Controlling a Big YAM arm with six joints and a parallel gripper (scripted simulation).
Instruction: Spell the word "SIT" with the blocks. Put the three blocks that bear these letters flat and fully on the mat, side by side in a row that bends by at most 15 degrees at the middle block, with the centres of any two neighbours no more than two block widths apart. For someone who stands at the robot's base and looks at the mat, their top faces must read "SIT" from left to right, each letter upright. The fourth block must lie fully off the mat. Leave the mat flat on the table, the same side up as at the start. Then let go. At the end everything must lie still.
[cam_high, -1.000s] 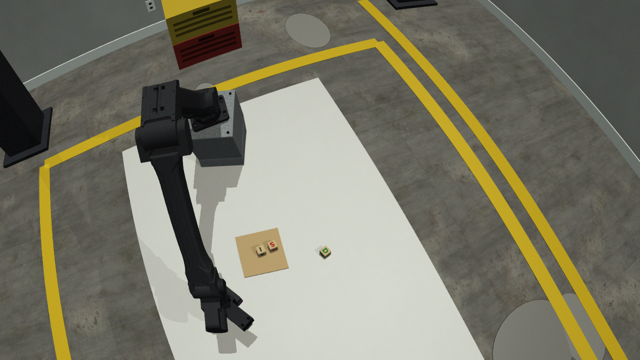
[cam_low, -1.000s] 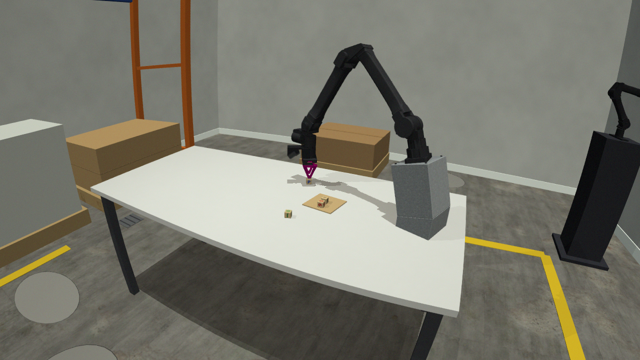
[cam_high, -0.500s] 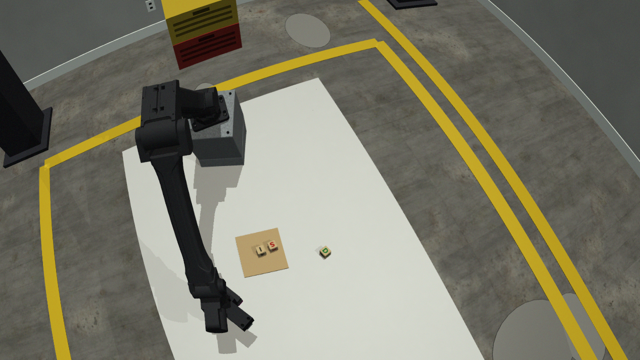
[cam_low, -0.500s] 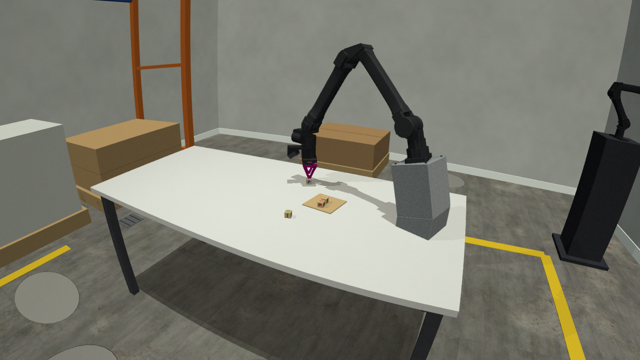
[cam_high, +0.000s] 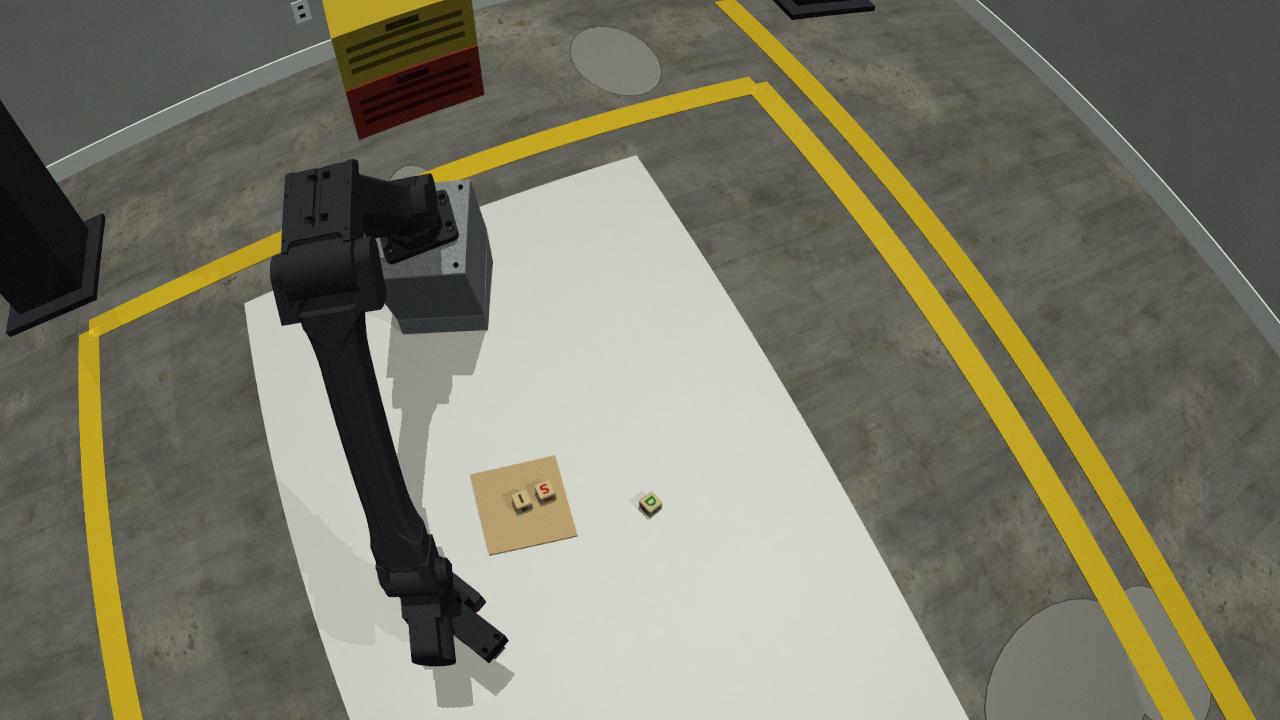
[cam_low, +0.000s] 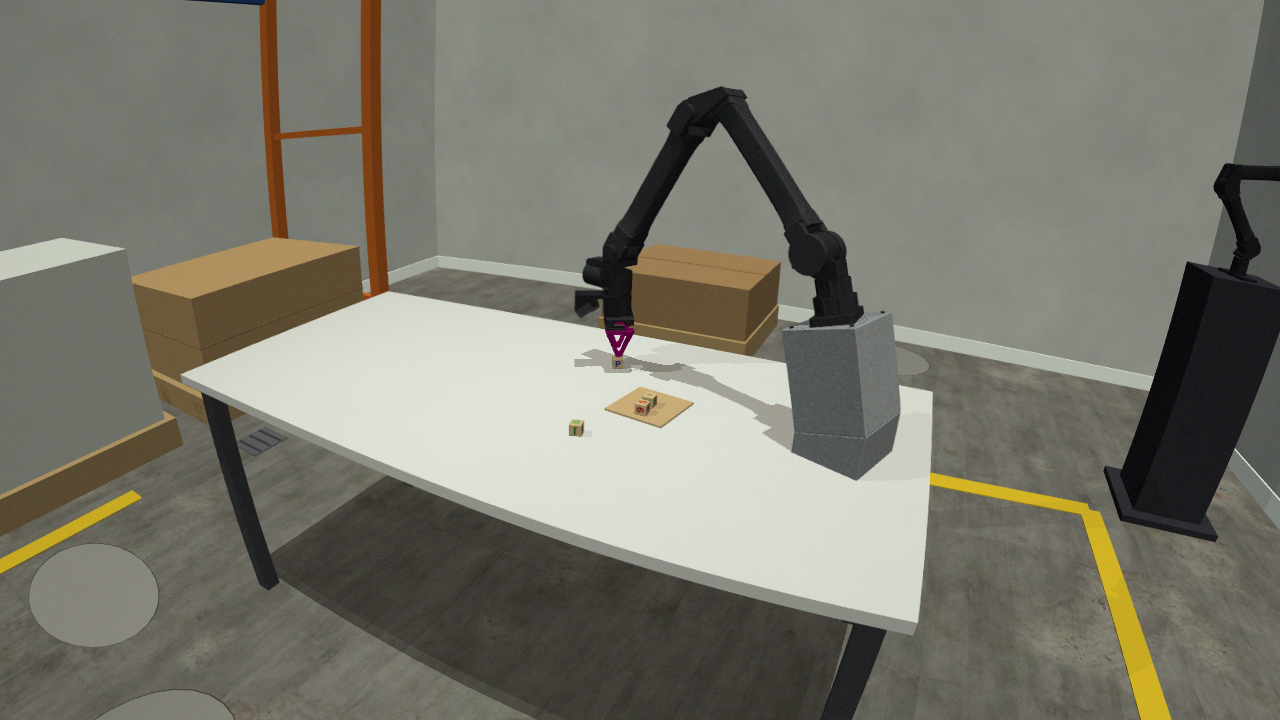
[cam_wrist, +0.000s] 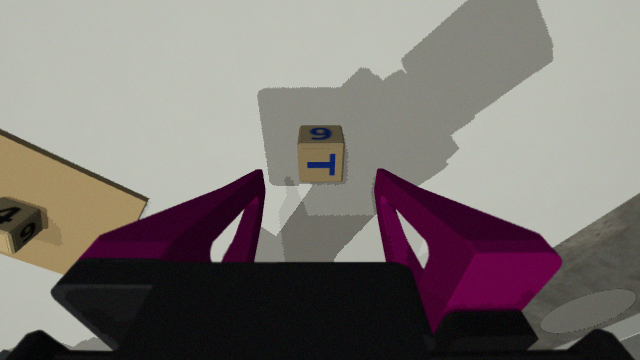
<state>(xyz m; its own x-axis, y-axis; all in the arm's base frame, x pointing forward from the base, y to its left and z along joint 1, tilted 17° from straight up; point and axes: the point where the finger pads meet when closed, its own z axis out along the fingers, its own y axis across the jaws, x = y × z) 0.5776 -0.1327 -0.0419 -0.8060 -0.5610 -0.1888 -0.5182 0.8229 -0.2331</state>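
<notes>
Now: hand 4 cm above the T block. Also, from my hand: S block 20 cm to the left, 17 cm behind, 3 cm below; I block 17 cm behind, 16 cm to the left, 3 cm below; tan mat 17 cm behind, 16 cm to the left, 5 cm below.
</notes>
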